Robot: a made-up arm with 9 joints. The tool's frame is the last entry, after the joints. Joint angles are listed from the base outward.
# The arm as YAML. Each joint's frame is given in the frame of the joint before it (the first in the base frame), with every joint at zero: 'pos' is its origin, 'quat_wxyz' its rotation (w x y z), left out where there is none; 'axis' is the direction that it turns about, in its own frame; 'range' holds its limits. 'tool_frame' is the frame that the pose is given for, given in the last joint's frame.
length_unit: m
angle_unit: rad
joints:
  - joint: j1
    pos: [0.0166, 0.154, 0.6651]
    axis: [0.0, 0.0, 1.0]
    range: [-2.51, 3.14]
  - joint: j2
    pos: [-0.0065, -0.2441, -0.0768]
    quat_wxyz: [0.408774, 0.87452, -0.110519, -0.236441]
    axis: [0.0, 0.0, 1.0]
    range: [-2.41, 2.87]
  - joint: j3
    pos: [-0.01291, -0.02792, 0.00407]
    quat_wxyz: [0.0, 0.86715, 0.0, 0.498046]
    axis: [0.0, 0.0, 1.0]
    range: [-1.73, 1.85]
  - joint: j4
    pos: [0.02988, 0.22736, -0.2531]
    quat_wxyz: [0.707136, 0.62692, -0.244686, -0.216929]
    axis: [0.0, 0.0, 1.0]
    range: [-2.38, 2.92]
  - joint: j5
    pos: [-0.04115, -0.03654, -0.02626]
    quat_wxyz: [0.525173, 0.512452, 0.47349, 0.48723]
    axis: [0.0, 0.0, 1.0]
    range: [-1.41, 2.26]
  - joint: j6
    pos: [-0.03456, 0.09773, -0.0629]
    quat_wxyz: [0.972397, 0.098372, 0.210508, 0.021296]
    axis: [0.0, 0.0, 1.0]
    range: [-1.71, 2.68]
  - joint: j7
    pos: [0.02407, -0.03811, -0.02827]
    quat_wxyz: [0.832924, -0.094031, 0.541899, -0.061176]
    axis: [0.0, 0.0, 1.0]
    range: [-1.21, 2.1]
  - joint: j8
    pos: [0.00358, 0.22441, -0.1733]
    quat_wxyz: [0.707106, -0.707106, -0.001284, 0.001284]
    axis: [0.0, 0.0, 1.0]
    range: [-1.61, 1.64]
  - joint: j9
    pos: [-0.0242, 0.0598, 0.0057]
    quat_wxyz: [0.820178, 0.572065, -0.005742, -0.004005]
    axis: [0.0, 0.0, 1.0]
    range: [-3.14, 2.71]
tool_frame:
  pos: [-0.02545, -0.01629, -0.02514]
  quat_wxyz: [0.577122, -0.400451, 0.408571, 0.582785]
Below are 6 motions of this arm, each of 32 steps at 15 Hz.
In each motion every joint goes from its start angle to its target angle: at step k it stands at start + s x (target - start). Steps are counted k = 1, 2, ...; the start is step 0. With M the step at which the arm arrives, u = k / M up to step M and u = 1 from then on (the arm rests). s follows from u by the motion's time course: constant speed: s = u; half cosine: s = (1 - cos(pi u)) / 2; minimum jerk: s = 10 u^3 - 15 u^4 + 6 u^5.
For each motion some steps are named. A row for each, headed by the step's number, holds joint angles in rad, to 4 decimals.
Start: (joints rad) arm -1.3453 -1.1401 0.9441 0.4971 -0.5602 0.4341 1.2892 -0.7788 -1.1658
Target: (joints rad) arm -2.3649 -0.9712 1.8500 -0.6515 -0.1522 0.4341 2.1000 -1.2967 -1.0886
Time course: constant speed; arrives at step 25
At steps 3, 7, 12, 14, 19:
3: -1.4677 -1.1198 1.0528 0.3593 -0.5112 0.4341 1.3865 -0.8409 -1.1565
7: -1.6308 -1.0928 1.1978 0.1755 -0.4460 0.4341 1.5162 -0.9238 -1.1442
12: -1.8347 -1.0590 1.3789 -0.0542 -0.3644 0.4341 1.6784 -1.0274 -1.1287
14: -1.9163 -1.0455 1.4514 -0.1461 -0.3317 0.4341 1.7432 -1.0688 -1.1226
19: -2.1202 -1.0117 1.6326 -0.3758 -0.2501 0.4341 1.9054 -1.1724 -1.1071

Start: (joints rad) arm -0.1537 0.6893 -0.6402 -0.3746 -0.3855 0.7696 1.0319 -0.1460 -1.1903
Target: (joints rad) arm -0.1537 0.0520 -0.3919 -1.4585 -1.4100 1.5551 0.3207 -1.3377 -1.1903
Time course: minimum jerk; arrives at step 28
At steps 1, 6, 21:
1: -0.1537 0.6890 -0.6401 -0.3751 -0.3859 0.7699 1.0316 -0.1465 -1.1903
6: -0.1537 0.6450 -0.6229 -0.4499 -0.4567 0.8242 0.9825 -0.2288 -1.1903
21: -0.1537 0.1180 -0.4176 -1.3463 -1.3039 1.4738 0.3943 -1.2143 -1.1903

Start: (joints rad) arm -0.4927 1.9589 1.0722 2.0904 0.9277 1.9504 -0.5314 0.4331 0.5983
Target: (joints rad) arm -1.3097 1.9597 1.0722 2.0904 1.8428 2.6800 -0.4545 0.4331 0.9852
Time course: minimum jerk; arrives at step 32
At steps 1, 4, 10, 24, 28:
1: -0.4929 1.9589 1.0722 2.0904 0.9280 1.9506 -0.5314 0.4331 0.5984
4: -0.5058 1.9589 1.0722 2.0904 0.9424 1.9621 -0.5302 0.4331 0.6045
10: -0.6398 1.9590 1.0722 2.0904 1.0924 2.0817 -0.5176 0.4331 0.6679
24: -1.2251 1.9596 1.0722 2.0904 1.7481 2.6045 -0.4625 0.4331 0.9451
28: -1.2966 1.9597 1.0722 2.0904 1.8281 2.6683 -0.4557 0.4331 0.9790

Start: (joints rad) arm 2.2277 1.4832 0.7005 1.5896 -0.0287 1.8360 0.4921 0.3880 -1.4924
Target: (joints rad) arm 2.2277 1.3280 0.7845 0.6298 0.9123 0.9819 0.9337 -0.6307 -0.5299
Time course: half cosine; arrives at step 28
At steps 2, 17, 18, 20, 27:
2: 2.2277 1.4813 0.7016 1.5776 -0.0169 1.8253 0.4976 0.3752 -1.4803
17: 2.2277 1.3800 0.7564 0.9512 0.5972 1.2679 0.7858 -0.2896 -0.8522
18: 2.2277 1.3719 0.7607 0.9015 0.6459 1.2237 0.8087 -0.3423 -0.8023
20: 2.2277 1.3572 0.7687 0.8105 0.7352 1.1427 0.8506 -0.4389 -0.7111
27: 2.2277 1.3285 0.7842 0.6328 0.9093 0.9846 0.9323 -0.6275 -0.5329

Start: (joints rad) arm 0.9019 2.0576 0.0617 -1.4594 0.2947 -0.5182 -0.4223 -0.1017 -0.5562
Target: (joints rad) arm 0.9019 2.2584 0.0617 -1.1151 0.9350 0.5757 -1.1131 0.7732 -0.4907
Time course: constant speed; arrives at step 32
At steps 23, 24, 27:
23: 0.9019 2.2019 0.0617 -1.2119 0.7549 0.2680 -0.9188 0.5271 -0.5091
24: 0.9019 2.2082 0.0617 -1.2012 0.7749 0.3022 -0.9404 0.5545 -0.5071
27: 0.9019 2.2270 0.0617 -1.1689 0.8350 0.4048 -1.0052 0.6365 -0.5009

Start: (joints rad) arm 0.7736 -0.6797 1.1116 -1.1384 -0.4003 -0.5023 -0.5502 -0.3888 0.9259
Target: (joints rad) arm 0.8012 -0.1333 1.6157 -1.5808 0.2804 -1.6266 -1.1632 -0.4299 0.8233
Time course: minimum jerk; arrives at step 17
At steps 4, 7, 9, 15, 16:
4: 0.7760 -0.6313 1.1563 -1.1776 -0.3400 -0.6019 -0.6045 -0.3924 0.9168
7: 0.7829 -0.4950 1.2820 -1.2879 -0.1702 -0.8823 -0.7574 -0.4027 0.8912
9: 0.7889 -0.3764 1.3914 -1.3839 -0.0225 -1.1263 -0.8904 -0.4116 0.8690
15: 0.8008 -0.1407 1.6089 -1.5748 0.2712 -1.6114 -1.1549 -0.4293 0.8247
16: 0.8011 -0.1343 1.6148 -1.5800 0.2791 -1.6245 -1.1621 -0.4298 0.8235

